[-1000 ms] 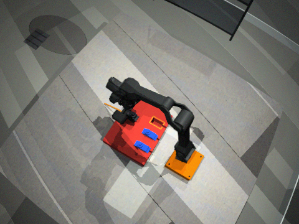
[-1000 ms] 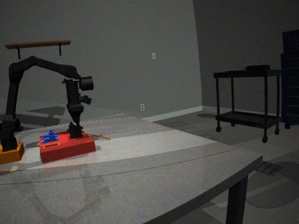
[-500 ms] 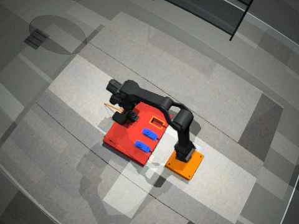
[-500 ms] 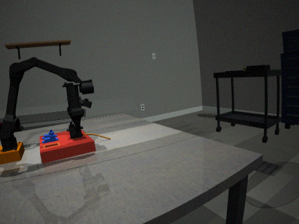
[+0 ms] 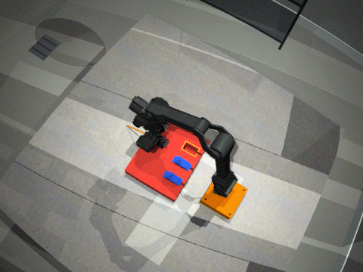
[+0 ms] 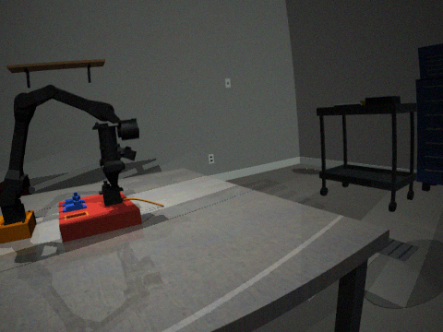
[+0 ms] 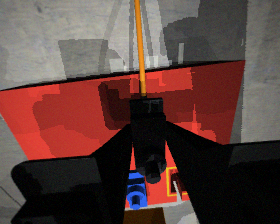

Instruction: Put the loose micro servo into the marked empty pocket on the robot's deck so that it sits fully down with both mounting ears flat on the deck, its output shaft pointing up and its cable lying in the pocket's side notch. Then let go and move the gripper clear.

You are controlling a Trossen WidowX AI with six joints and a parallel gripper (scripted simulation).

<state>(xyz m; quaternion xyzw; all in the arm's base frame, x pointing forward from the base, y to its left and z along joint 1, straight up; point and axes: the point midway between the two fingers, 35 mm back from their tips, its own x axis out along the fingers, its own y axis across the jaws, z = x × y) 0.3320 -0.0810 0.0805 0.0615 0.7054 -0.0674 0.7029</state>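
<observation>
The red deck is 70 mm below my gripper tip, 30 mm to the left of it and 30 mm behind it.
</observation>
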